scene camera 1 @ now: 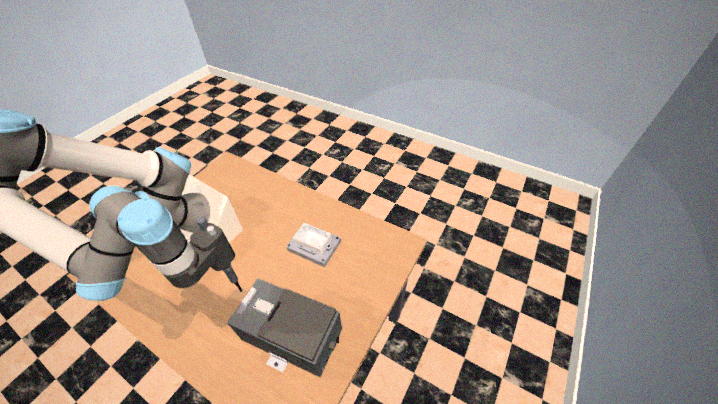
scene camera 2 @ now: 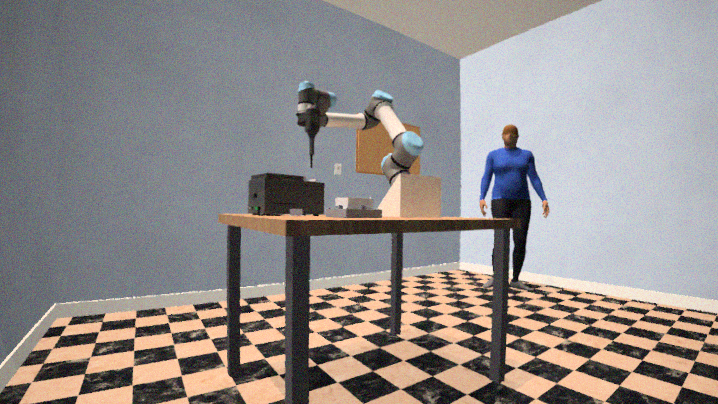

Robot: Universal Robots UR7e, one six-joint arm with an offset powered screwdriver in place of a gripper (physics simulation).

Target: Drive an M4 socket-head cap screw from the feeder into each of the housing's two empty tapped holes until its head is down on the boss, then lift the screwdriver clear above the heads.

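Note:
The dark screw feeder (scene camera 1: 301, 324) (scene camera 2: 286, 194) stands on the table, with a small light plate (scene camera 1: 263, 306) on the lower part of its top. The whitish housing (scene camera 1: 312, 239) (scene camera 2: 354, 203) sits on a grey base plate (scene camera 1: 319, 259) (scene camera 2: 353, 213), apart from the feeder. The two empty tapped holes are too small to make out. My screwdriver (scene camera 1: 240, 290) (scene camera 2: 311, 166) points down, its tip above the height of the feeder top, near the light-plate end in the scene camera 2 view. Its tip touches nothing visible. Whether a screw is on the bit is too small to tell.
A small white piece with a dark spot (scene camera 1: 276, 362) lies beside the feeder. The arm's pale pedestal (scene camera 1: 228, 217) (scene camera 2: 420, 196) stands on the wooden table (scene camera 1: 371, 251) (scene camera 2: 401, 225). A person in a blue top (scene camera 2: 511, 175) stands behind the table in the scene camera 2 view.

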